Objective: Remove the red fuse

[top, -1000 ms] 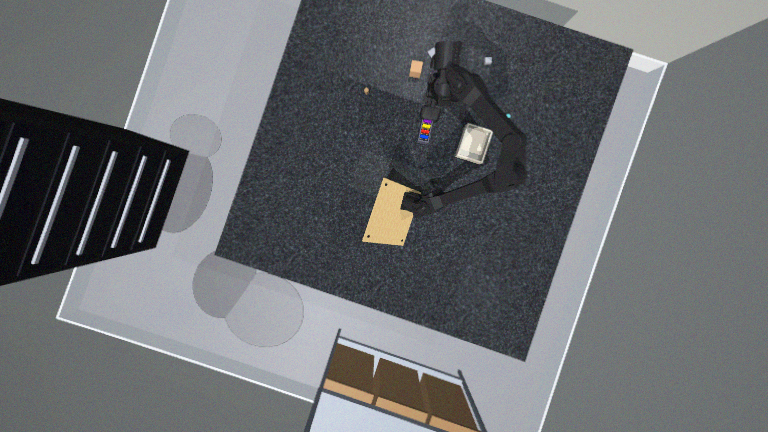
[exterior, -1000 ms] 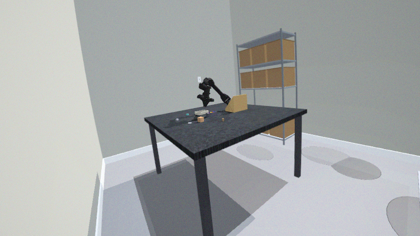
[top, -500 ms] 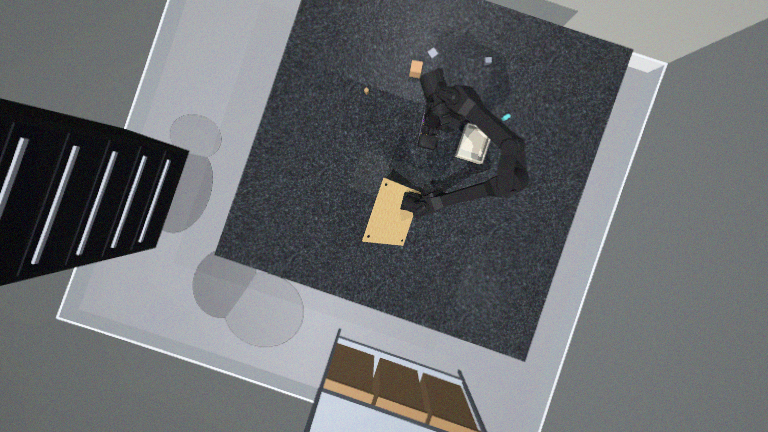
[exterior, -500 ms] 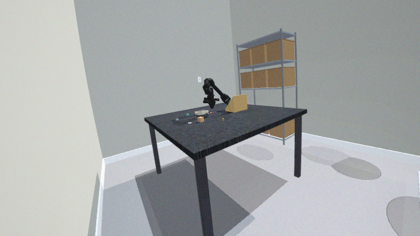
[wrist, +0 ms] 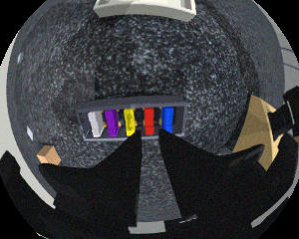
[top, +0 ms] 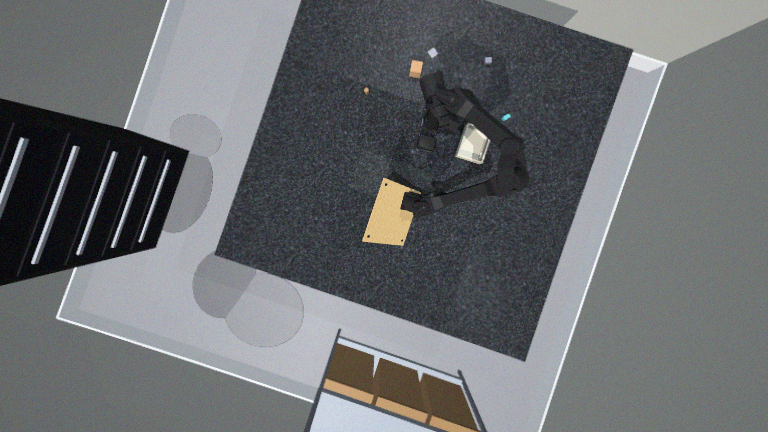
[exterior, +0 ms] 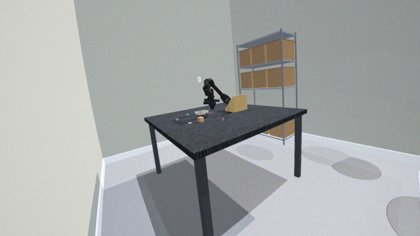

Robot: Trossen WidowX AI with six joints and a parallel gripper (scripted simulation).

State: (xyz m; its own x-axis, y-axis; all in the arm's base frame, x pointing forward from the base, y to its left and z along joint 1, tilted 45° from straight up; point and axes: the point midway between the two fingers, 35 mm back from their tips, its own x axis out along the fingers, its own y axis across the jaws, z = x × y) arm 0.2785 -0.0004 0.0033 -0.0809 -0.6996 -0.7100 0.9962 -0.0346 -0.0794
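Right now the red fuse is 4 cm below my gripper tip. Also, from my gripper tip: cream tray: 20 cm to the right, 6 cm below.
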